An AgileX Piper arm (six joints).
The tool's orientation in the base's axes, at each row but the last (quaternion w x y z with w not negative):
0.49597, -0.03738, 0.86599, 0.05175
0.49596, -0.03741, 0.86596, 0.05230
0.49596, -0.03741, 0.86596, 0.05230
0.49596, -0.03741, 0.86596, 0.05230
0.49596, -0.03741, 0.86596, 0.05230
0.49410, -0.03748, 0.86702, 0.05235
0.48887, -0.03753, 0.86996, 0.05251
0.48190, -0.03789, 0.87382, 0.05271
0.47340, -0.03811, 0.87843, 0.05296
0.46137, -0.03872, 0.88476, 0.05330
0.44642, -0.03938, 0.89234, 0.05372
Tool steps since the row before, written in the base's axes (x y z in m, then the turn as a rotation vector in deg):
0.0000, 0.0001, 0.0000, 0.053, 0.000, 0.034
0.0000, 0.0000, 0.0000, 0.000, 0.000, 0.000
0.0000, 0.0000, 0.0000, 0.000, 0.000, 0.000
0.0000, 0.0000, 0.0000, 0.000, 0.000, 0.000
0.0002, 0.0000, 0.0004, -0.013, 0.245, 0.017
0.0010, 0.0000, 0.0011, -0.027, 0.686, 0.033
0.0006, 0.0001, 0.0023, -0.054, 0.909, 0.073
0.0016, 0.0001, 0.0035, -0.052, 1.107, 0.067
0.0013, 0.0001, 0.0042, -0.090, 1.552, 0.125
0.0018, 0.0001, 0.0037, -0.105, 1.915, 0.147
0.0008, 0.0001, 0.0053, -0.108, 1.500, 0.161
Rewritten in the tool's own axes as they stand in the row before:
0.0000, 0.0001, 0.0000, -0.056, -0.004, 0.028
0.0000, 0.0000, 0.0000, 0.000, 0.000, 0.000
0.0000, 0.0000, 0.0000, 0.000, 0.000, 0.000
0.0000, 0.0000, 0.0000, 0.000, 0.000, 0.000
-0.0004, 0.0000, 0.0000, -0.011, 0.245, 0.012
-0.0015, -0.0001, 0.0003, -0.024, 0.685, 0.048
-0.0023, 0.0002, -0.0007, -0.047, 0.912, 0.033
-0.0038, 0.0001, -0.0005, -0.046, 1.107, 0.063
-0.0042, 0.0002, -0.0012, -0.081, 1.556, 0.058
-0.0041, 0.0001, -0.0006, -0.098, 1.919, 0.080
-0.0047, 0.0003, -0.0025, -0.098, 1.509, 0.015

